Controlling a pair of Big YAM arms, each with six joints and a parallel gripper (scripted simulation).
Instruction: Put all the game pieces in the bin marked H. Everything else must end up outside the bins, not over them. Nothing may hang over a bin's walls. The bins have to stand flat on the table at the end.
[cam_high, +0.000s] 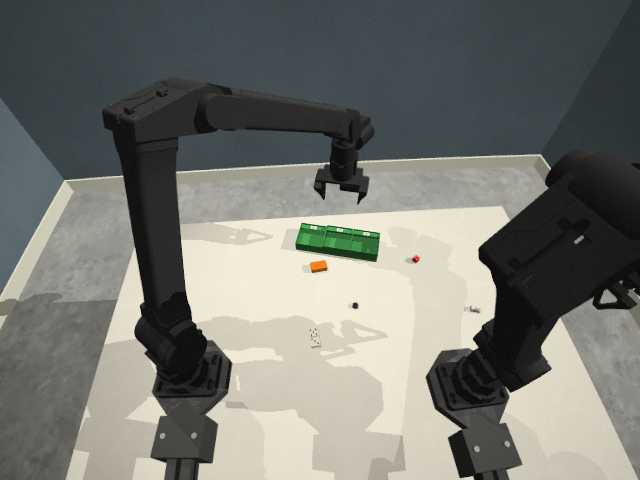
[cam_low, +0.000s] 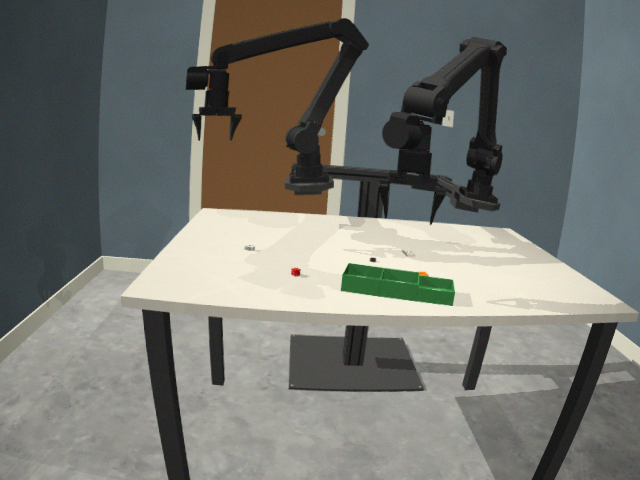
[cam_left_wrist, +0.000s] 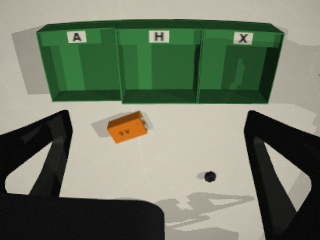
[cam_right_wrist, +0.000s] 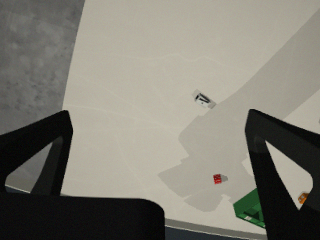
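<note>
The white domino is 33 cm behind my left hand, 17 cm below it and 6 cm to the left of it. From my left hand the other things lie so: green bin row (16 cm below, 3 cm behind); orange block (17 cm below, 11 cm behind, 5 cm to the left); black piece (24 cm behind, 17 cm below, 5 cm to the right).
</note>
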